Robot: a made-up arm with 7 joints. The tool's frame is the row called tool.
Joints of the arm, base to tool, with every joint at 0 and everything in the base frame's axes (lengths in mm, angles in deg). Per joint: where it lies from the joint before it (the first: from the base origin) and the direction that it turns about. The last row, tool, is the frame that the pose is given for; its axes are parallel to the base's.
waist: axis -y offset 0 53.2 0
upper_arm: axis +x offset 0 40.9 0
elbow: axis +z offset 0 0 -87.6
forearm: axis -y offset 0 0 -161.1
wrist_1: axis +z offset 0 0 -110.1
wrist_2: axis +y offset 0 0 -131.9
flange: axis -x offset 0 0 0
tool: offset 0 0 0
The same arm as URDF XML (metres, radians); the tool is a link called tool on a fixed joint. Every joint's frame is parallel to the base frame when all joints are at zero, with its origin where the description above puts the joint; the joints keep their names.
<robot name="arm">
<joint name="waist" type="continuous"><parent link="base"/><child link="link1"/><origin xyz="0 0.0532 0" rpy="0 0 0"/><axis xyz="0 -1 0"/></joint>
<joint name="upper_arm" type="continuous"><parent link="link1"/><child link="link2"/><origin xyz="0 0.0409 0" rpy="0 0 0"/><axis xyz="1 0 0"/></joint>
<joint name="elbow" type="continuous"><parent link="link2"/><child link="link3"/><origin xyz="0 0 -0.0876" rpy="0 0 0"/><axis xyz="0 0 1"/></joint>
<joint name="forearm" type="continuous"><parent link="link3"/><child link="link4"/><origin xyz="0 0 -0.1611" rpy="0 0 0"/><axis xyz="0 -1 0"/></joint>
<joint name="wrist_1" type="continuous"><parent link="link4"/><child link="link5"/><origin xyz="0 0 -0.1101" rpy="0 0 0"/><axis xyz="0 0 1"/></joint>
<joint name="wrist_2" type="continuous"><parent link="link5"/><child link="link6"/><origin xyz="0 0 -0.1319" rpy="0 0 0"/><axis xyz="0 1 0"/></joint>
<joint name="flange" type="continuous"><parent link="link6"/><child link="link7"/><origin xyz="0 0 0" rpy="0 0 0"/><axis xyz="-1 0 0"/></joint>
<joint name="tool_joint" type="fixed"><parent link="link7"/><child link="tool"/><origin xyz="0 0 0" rpy="0 0 0"/></joint>
<link name="base"/>
<link name="link1"/>
<link name="link2"/>
<link name="link3"/>
<link name="link4"/>
<link name="link5"/>
<link name="link6"/>
<link name="link7"/>
<link name="tool"/>
</robot>

